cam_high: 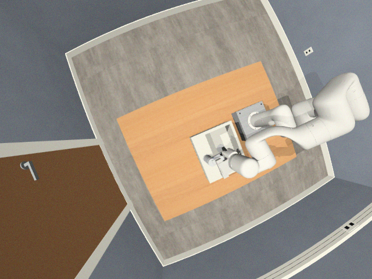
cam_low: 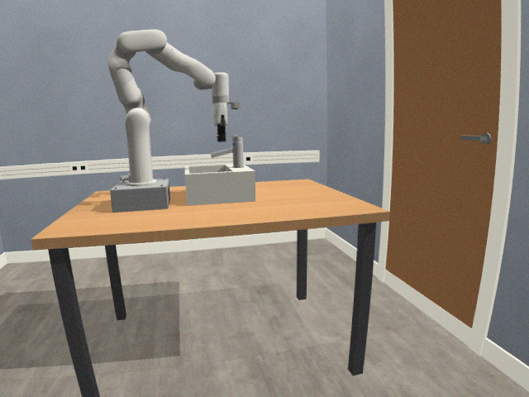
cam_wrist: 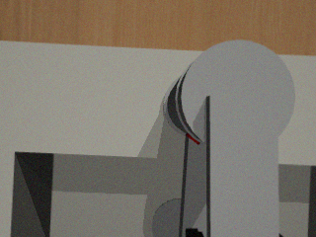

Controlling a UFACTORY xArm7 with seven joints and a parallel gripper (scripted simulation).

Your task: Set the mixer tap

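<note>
Right now my hand is 3 cm short of the lever. From my hand the other things lie so: white sink block (4 cm behind, 23 cm below).
</note>
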